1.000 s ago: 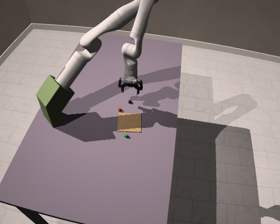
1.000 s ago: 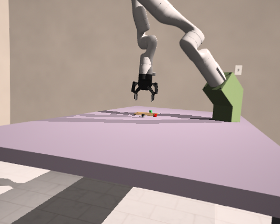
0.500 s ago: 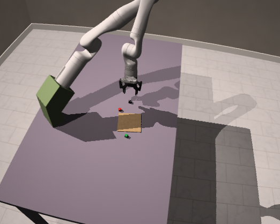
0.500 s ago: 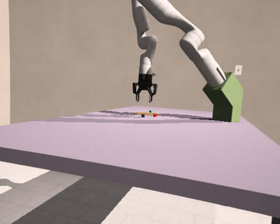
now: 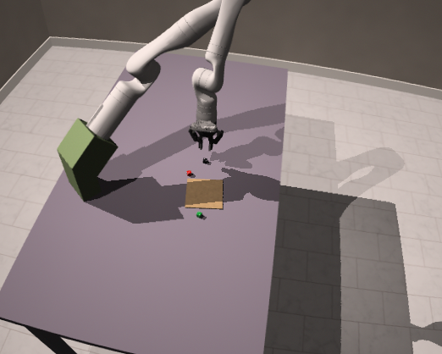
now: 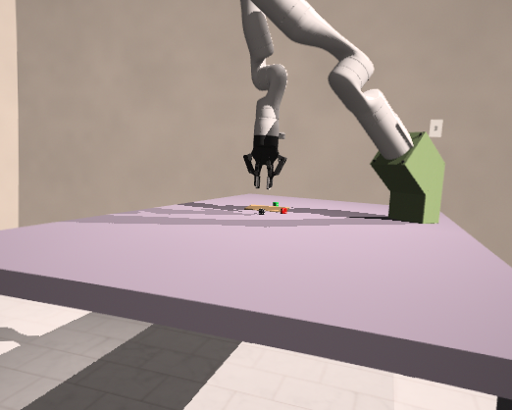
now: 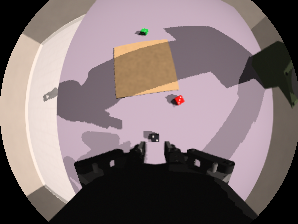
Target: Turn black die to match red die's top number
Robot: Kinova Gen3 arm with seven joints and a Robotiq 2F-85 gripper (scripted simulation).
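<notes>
Now: hand 9 cm above the black die. Also, from my hand: tan mat: 6 cm ahead, 15 cm to the right, 9 cm below; then green die: 8 cm ahead, 26 cm to the right, 9 cm below; then red die: 3 cm behind, 9 cm to the right, 9 cm below.
</notes>
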